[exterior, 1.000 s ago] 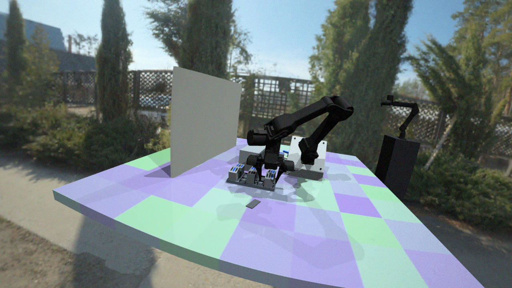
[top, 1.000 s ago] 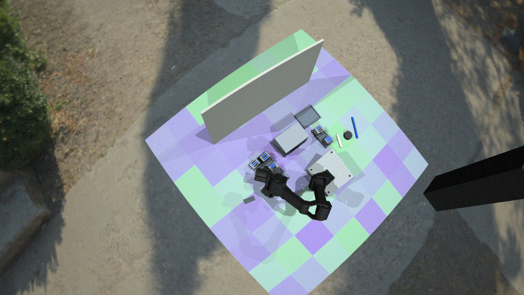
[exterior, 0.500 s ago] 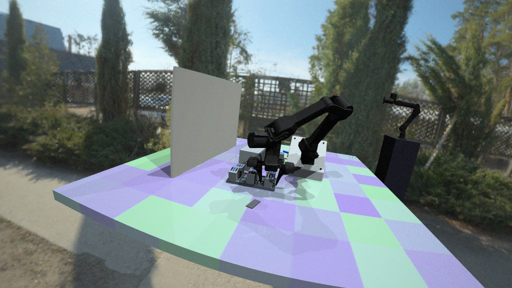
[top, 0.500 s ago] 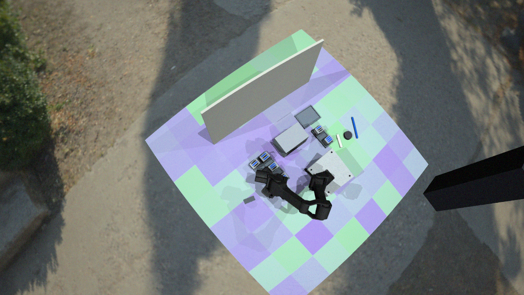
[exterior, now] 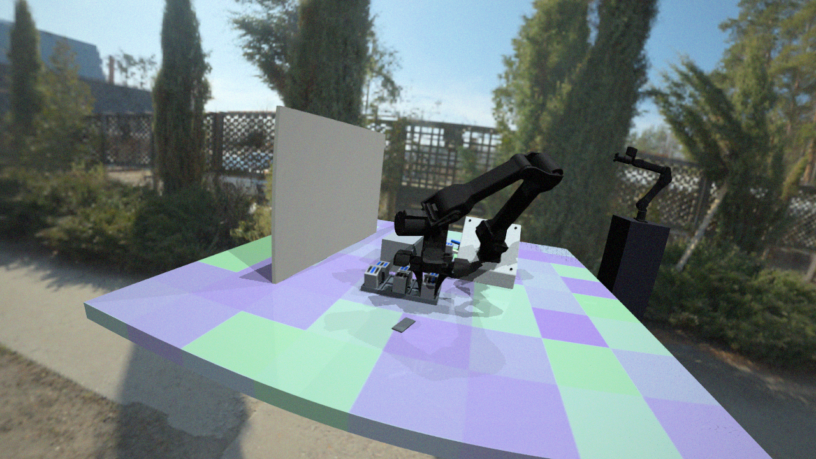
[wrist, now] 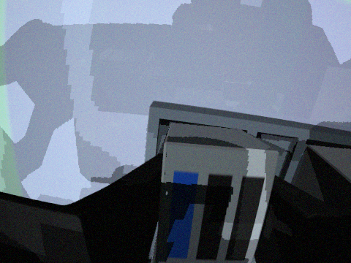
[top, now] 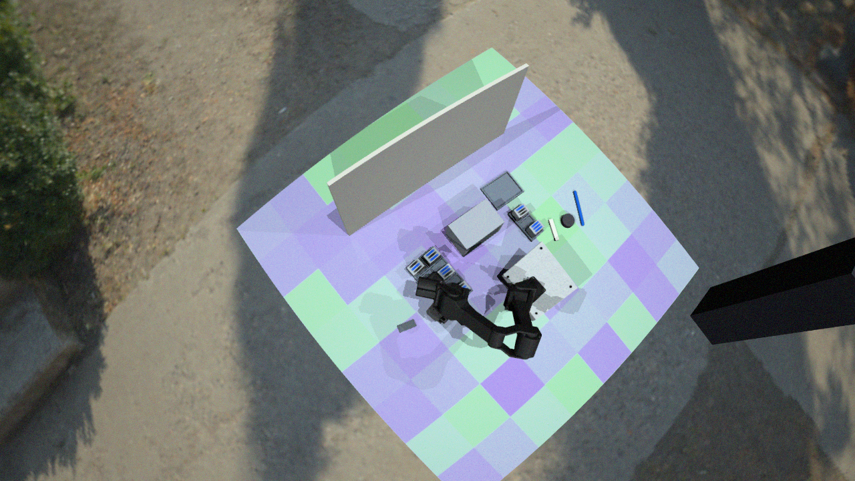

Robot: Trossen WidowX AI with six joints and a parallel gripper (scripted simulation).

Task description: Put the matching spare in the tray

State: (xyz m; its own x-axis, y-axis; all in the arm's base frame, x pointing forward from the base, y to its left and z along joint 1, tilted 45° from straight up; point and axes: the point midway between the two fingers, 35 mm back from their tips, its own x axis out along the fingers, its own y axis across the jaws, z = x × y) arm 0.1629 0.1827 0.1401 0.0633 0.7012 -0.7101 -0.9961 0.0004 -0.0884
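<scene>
Now: the spare block 30 mm above my gripper tip. From my gripper tip the other things lie so: grey mounted unit 220 mm to the right, 120 mm ahead, 30 mm above; rack 400 mm to the right, 30 mm ahead, 10 mm below; dark tray 420 mm to the right, 170 mm ahead, 10 mm below.
</scene>
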